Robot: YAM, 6 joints.
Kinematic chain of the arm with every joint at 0, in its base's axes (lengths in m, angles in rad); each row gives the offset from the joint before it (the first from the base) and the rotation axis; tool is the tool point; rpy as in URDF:
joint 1: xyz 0 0 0.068 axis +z
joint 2: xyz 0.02 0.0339 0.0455 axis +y
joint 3: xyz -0.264 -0.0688 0 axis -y
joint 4: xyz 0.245 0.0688 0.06 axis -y
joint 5: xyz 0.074 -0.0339 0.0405 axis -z
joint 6: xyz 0.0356 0 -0.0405 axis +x
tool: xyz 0 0 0 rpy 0 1.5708 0
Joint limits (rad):
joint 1: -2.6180..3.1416
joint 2: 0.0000..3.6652
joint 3: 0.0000..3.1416
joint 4: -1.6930..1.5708
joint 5: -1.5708..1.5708
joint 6: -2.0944..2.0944
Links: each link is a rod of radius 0.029 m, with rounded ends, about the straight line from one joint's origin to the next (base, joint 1, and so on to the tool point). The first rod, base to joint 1, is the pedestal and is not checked.
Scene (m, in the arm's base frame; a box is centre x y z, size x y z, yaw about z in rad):
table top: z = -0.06
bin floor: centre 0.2 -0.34 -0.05 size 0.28 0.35 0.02 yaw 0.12
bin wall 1: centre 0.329 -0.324 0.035 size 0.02 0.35 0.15 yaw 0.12
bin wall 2: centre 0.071 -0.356 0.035 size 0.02 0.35 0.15 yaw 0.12
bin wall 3: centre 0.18 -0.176 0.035 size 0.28 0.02 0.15 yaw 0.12
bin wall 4: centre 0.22 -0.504 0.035 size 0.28 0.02 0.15 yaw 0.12
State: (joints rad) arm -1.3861 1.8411 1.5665 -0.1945 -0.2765 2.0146
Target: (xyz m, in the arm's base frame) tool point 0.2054 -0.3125 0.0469
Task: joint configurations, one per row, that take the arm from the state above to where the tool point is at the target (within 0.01 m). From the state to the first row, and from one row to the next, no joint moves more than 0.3 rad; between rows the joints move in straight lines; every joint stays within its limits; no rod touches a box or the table.
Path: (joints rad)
1: -1.2019 2.0092 1.3586 -0.2519 -0.2899 2.0146
2: -1.0178 2.1772 1.1508 -0.3094 -0.3033 2.0146

